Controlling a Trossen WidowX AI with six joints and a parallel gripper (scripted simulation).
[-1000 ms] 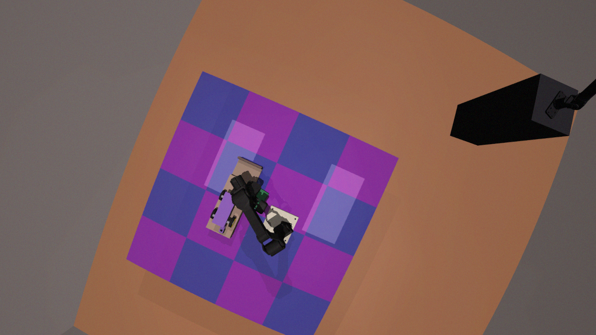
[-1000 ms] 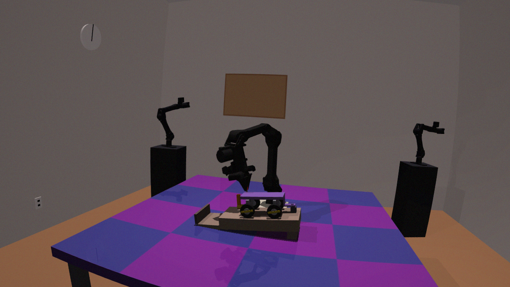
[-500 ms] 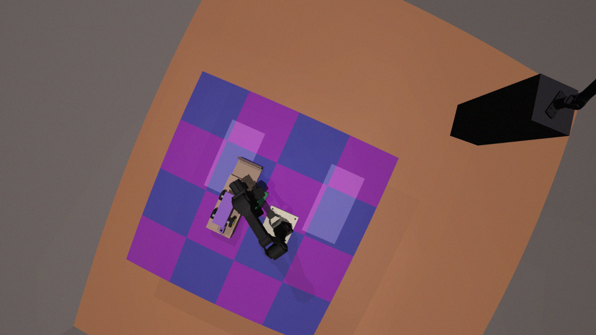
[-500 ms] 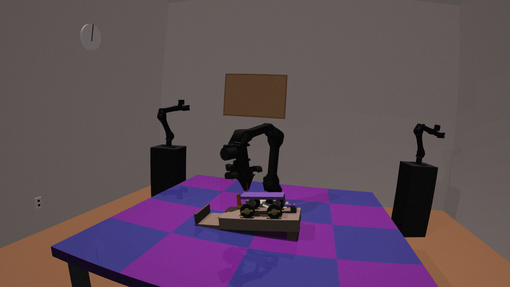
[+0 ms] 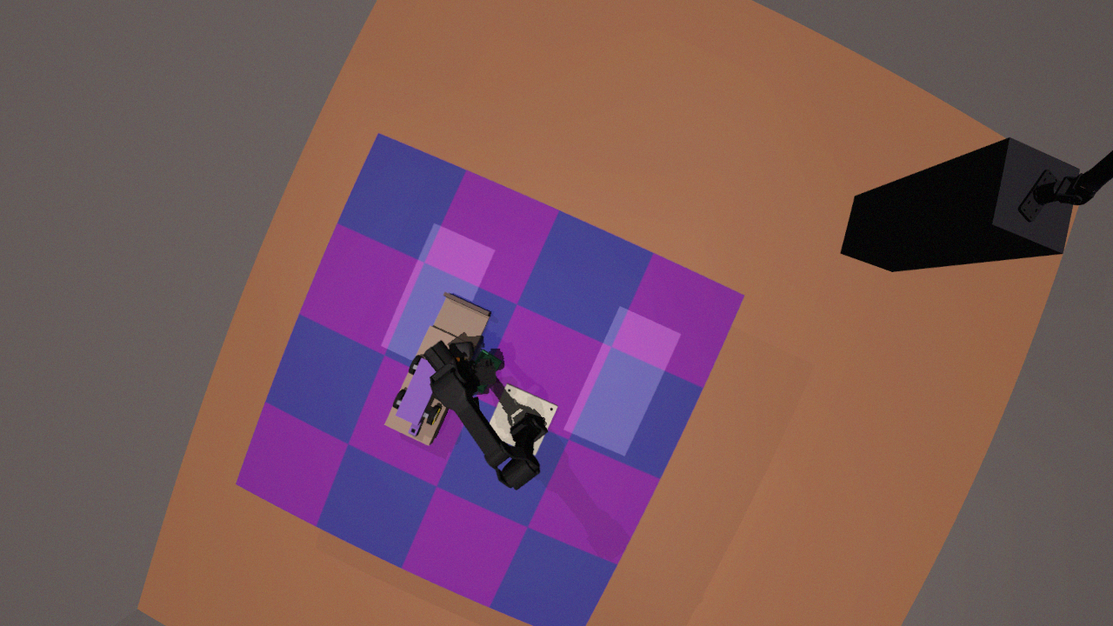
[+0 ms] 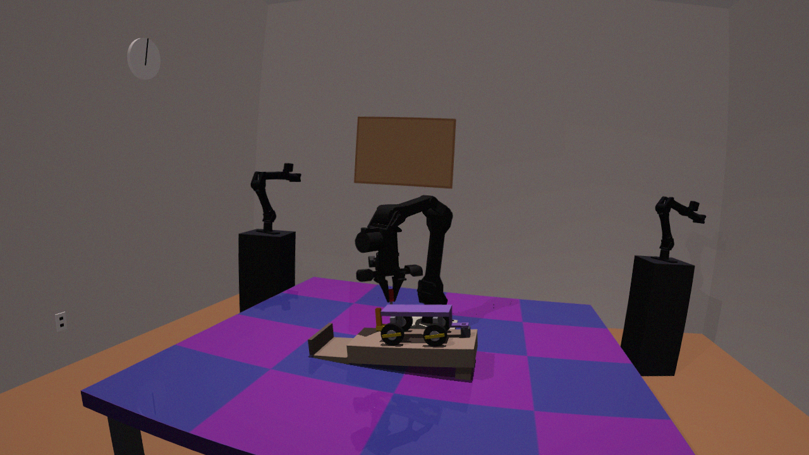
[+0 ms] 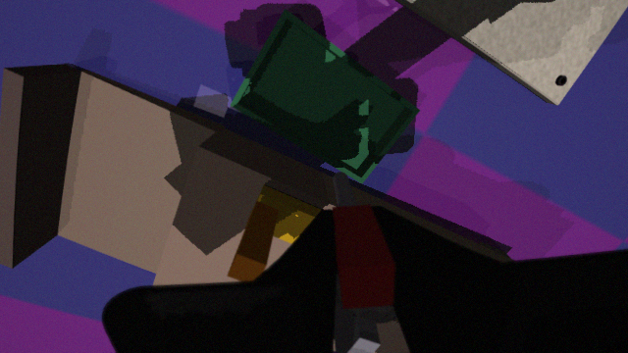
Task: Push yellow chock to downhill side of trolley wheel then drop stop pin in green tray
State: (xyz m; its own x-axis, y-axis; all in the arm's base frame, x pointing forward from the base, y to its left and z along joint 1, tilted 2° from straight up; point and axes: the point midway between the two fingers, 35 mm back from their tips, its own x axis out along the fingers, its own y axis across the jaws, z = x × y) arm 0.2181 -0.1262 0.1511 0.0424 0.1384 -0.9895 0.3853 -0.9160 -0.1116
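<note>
My gripper tip is now right at the red-headed stop pin. The rest, counted from my gripper tip: trolley: 12 cm ahead, 9 cm to the left, 2 cm below; then green tray: 2 cm behind, 14 cm below; then yellow chock: 5 cm ahead, 1 cm to the right, 5 cm below.
</note>
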